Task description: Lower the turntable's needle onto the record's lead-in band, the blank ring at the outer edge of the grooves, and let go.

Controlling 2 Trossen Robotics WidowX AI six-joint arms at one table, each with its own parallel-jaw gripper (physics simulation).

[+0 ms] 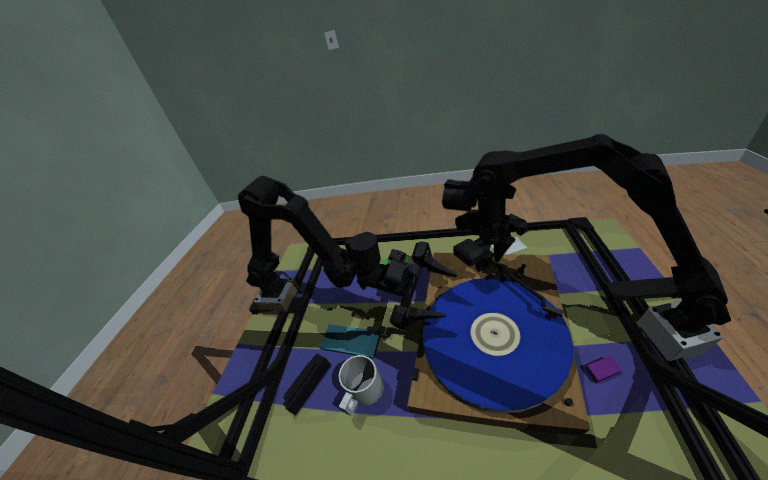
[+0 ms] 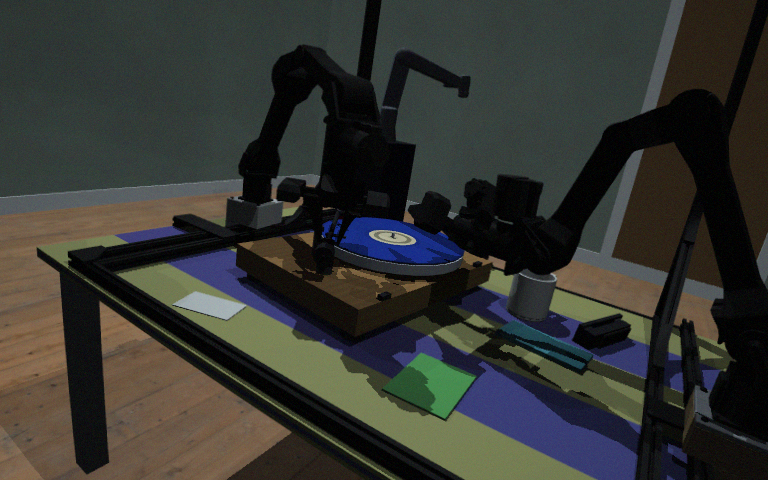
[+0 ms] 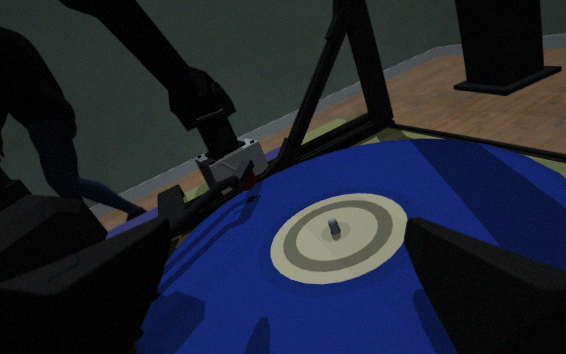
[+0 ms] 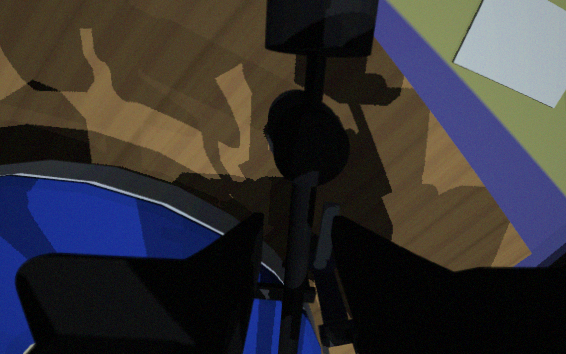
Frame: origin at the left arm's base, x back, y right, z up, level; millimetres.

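Where they show: left gripper, between the fingertips: (image 1: 451,295) (image 3: 290,230); right gripper, between the fingertips: (image 1: 491,264) (image 4: 297,224); left arm's base, origin of its link: (image 1: 273,289) (image 2: 741,419); right arm's base, origin of its link: (image 1: 684,321) (image 2: 255,199) (image 3: 225,150).
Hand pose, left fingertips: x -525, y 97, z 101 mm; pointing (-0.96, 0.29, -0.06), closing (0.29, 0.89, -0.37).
Note:
Each offset is from my left fingertips to the top centre of the thing. "*": to the spot under its first point.
A blue record {dx -87, dy +44, dz -74 mm} (image 1: 477,381) (image 2: 411,248) (image 3: 246,281) (image 4: 141,225) lies on the wooden turntable (image 1: 477,419) (image 2: 358,290) (image 4: 176,105). The black tonearm {dx -134, dy -95, dz -30 mm} (image 1: 525,288) (image 4: 297,228) runs from its pivot {* dx -77, dy -173, dz -44 mm} (image 4: 307,137) to a red-tipped headshell {* dx -207, dy +15, dz -41 mm} (image 1: 554,310) (image 3: 248,180), which sits at the record's outer edge. I cannot tell if the needle touches. My right gripper (image 1: 489,257) (image 4: 297,224) is open. Its fingers straddle the tonearm near the pivot, with a gap on each side. My left gripper (image 1: 449,294) (image 3: 290,230) is open wide and empty at the record's left edge.
A grey mug {* dx +209, dy +128, dz -158 mm} (image 1: 360,381) (image 2: 531,295), a teal book {dx +261, dy +23, dz -158 mm} (image 1: 351,340) (image 2: 544,345) and a black bar {dx +342, dy +148, dz -130 mm} (image 1: 306,383) (image 2: 601,329) lie left of the turntable. A purple card {dx -320, dy +90, dz -151 mm} (image 1: 603,368), a green card {dx +175, dy -223, dz -163 mm} (image 2: 430,385) and a white card {dx -192, dy -314, dz -165 mm} (image 2: 208,305) lie around it. Black frame rails (image 1: 287,324) border the table.

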